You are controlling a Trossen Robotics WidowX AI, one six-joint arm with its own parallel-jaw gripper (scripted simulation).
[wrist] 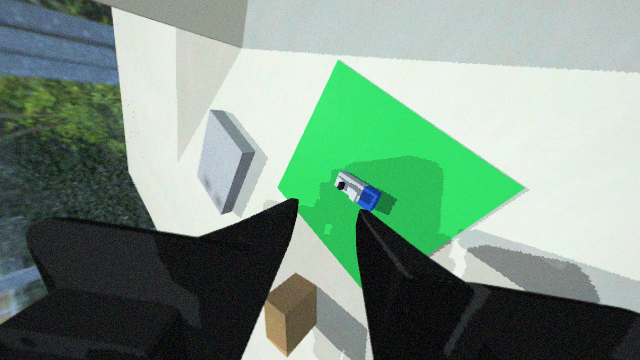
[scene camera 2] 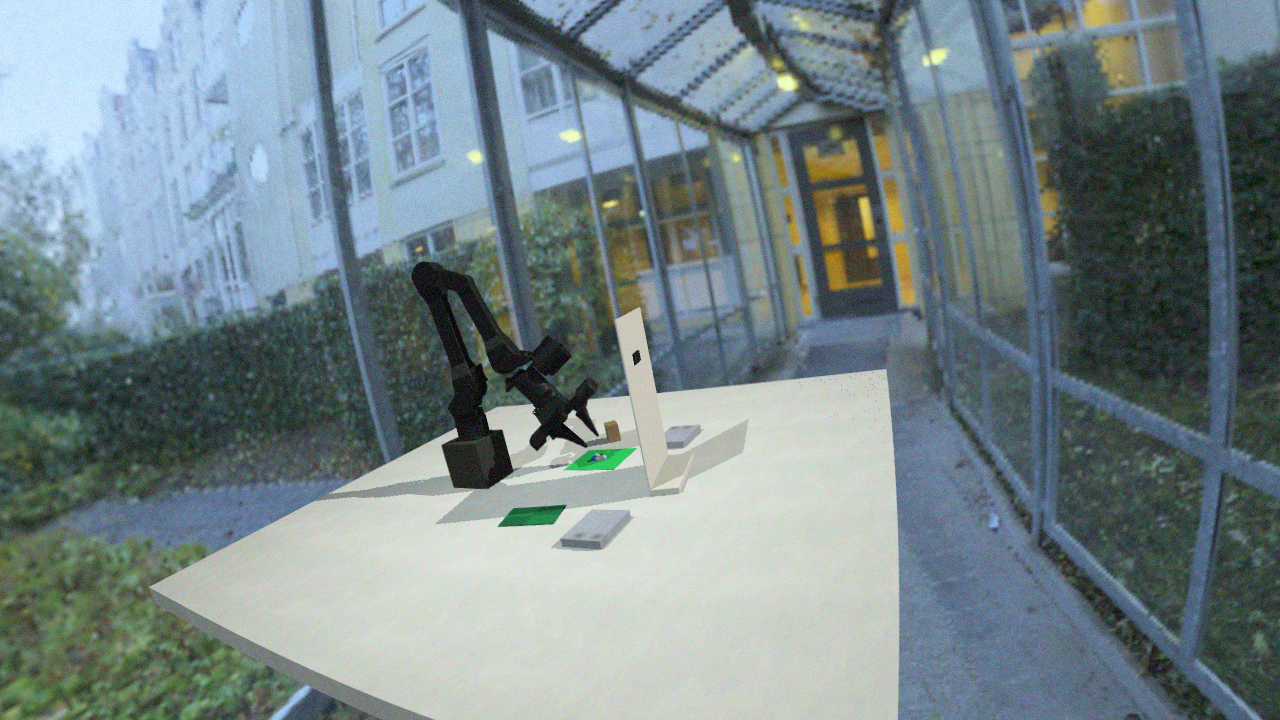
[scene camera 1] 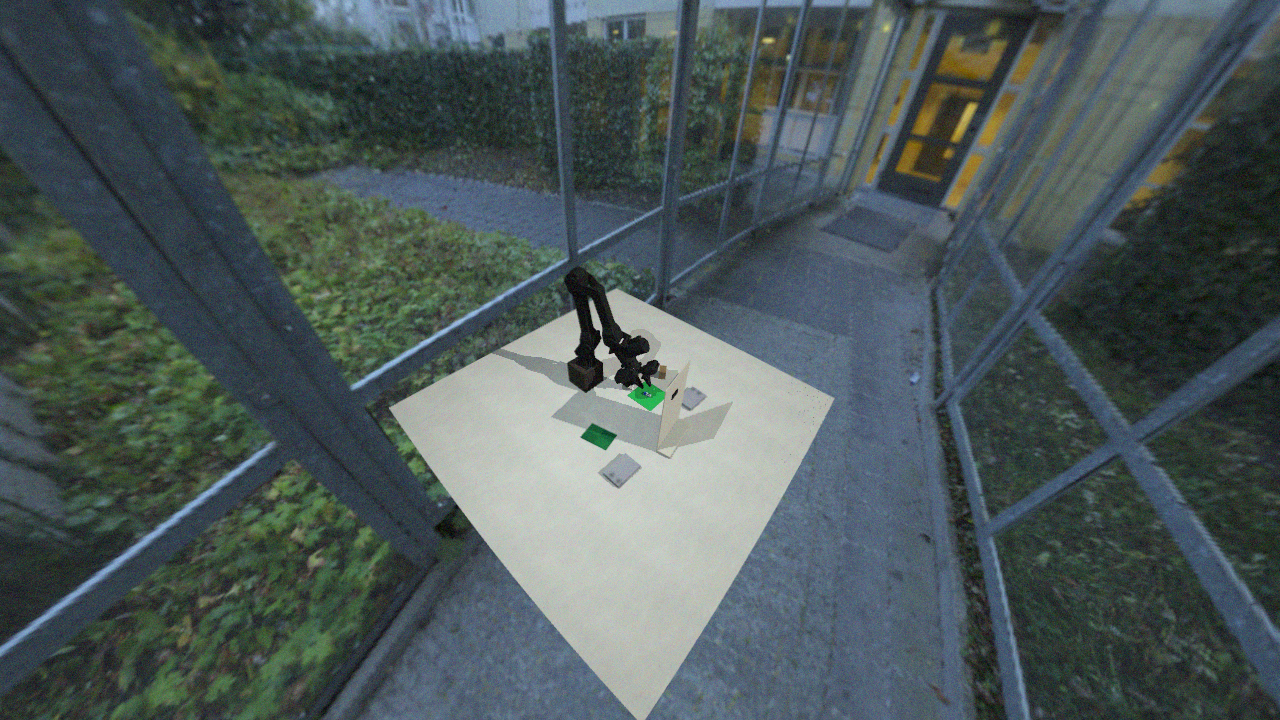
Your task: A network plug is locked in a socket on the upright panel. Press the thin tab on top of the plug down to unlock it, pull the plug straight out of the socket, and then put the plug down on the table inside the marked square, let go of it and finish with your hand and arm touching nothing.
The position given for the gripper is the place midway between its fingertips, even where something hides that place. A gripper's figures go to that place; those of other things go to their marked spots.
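With the gripper [wrist: 327, 211] at 11 cm from the lens, a network plug [wrist: 367, 197] sits 14 cm from the lens. A brown block [wrist: 290, 309] is 20 cm from the lens and a flat grey block [wrist: 226, 156] is 24 cm from the lens; the marked spots on the brown block and the flat grey block are 16 cm apart.
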